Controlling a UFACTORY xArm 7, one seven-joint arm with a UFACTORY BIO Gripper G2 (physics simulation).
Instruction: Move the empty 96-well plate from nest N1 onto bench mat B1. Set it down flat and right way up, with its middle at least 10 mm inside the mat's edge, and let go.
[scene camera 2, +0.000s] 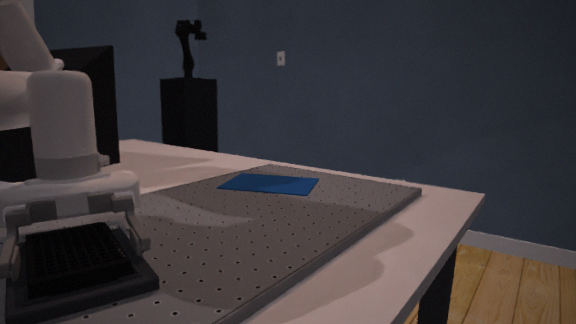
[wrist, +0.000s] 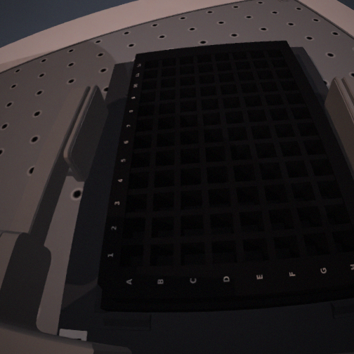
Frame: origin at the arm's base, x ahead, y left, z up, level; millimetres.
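Where they show: hand, tool point: (scene camera 2: 78, 251).
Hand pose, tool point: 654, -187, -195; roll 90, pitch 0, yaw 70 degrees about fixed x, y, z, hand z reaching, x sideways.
Things, the pixels of their centre, and the offset from my tool point, as dx, dy, dz. Level surfaces: height alone.
- black 96-well plate, body centre: (scene camera 2: 74, 253) -5, -3, -3
- dark nest, body centre: (scene camera 2: 75, 264) -5, -2, -15
- blue bench mat, surface height: dz -20
- perforated grey board, surface height: dz -22
- pale table, surface height: dz -35
The black 96-well plate (scene camera 2: 77, 255) (wrist: 225, 165) sits right way up in the dark nest (scene camera 2: 100, 299) (wrist: 92, 220) at the lower left of the scene view. My gripper (scene camera 2: 75, 250) (wrist: 215, 125) is open, with one finger on each side of the plate. In the wrist view a gap shows between the left finger and the plate's side; the right finger is partly cut off by the view's edge. The blue bench mat (scene camera 2: 270, 184) lies flat on the perforated board, toward its back edge, with no plate on it.
The perforated grey board (scene camera 2: 300, 235) (wrist: 30, 100) carries the nest and the mat and lies on a pale table (scene camera 2: 450, 200). A dark box-like object (scene camera 2: 107, 100) stands behind the arm. A black pedestal (scene camera 2: 189, 115) with a small black arm (scene camera 2: 187, 50) stands beyond the table.
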